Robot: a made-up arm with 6 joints. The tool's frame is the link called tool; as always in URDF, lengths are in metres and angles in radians. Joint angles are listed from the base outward. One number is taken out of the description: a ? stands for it. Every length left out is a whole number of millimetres.
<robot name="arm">
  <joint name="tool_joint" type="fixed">
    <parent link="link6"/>
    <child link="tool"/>
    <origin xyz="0.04 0.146 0" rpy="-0.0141 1.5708 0"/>
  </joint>
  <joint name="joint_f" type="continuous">
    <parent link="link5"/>
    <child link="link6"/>
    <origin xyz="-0.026 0.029 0" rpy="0.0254 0.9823 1.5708"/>
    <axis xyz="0 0 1"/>
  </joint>
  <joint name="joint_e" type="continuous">
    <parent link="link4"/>
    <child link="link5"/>
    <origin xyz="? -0.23 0" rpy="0.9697 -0.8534 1.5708"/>
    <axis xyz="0 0 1"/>
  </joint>
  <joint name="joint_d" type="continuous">
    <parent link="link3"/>
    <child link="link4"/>
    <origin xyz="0.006 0.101 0" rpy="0.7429 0.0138 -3.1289"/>
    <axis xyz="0 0 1"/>
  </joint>
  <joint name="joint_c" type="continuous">
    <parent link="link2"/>
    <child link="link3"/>
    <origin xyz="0.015 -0.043 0" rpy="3.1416 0 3.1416"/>
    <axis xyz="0 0 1"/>
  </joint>
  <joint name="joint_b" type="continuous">
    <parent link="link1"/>
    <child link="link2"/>
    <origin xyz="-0.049 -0.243 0" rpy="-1.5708 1.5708 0"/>
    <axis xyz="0 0 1"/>
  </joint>
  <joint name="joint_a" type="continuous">
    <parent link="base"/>
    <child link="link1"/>
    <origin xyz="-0.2 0.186 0.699" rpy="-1.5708 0 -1.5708"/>
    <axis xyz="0 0 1"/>
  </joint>
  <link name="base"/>
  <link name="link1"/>
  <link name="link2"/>
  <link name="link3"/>
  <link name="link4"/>
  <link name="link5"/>
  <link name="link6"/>
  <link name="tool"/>
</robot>
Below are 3 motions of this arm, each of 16 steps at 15 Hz.
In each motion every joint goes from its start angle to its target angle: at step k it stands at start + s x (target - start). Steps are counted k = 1, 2, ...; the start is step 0. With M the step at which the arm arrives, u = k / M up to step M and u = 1 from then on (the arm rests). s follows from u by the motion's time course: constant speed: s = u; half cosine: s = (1 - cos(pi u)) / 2; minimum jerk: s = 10 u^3 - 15 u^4 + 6 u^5.
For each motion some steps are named. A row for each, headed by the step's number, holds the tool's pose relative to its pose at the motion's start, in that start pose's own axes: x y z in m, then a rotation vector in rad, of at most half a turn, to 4 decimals.
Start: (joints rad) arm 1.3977 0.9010 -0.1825 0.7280 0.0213 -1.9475
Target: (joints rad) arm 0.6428 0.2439 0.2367 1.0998 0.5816 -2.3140
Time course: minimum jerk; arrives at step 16
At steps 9, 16:
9: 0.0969 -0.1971 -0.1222 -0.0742 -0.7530 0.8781
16: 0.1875 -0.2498 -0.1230 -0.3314 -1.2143 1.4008

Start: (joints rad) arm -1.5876 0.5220 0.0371 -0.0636 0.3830 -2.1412
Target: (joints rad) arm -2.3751 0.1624 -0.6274 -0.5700 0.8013 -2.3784
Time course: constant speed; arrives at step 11
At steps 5, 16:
5: -0.0933 0.0476 -0.1554 0.2414 -0.5493 -0.1773
16: -0.0978 0.1608 -0.3176 0.5717 -1.1411 -0.4362

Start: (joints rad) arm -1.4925 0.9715 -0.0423 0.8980 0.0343 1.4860
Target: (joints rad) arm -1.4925 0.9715 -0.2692 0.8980 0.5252 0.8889
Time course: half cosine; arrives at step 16
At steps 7, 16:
7: -0.0183 -0.0275 0.0151 0.1377 0.1235 0.0542
16: -0.0291 -0.0710 0.0273 0.3165 0.3079 0.0748

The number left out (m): 0.274
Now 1 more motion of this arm.
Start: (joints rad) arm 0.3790 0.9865 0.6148 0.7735 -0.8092 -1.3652
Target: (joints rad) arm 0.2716 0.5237 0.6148 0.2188 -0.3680 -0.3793
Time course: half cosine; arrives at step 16
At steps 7, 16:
7: 0.0494 0.0044 -0.1125 -0.3961 -0.2630 -0.0095
16: 0.1774 -0.0140 -0.2317 -0.9278 -0.5939 -0.2133

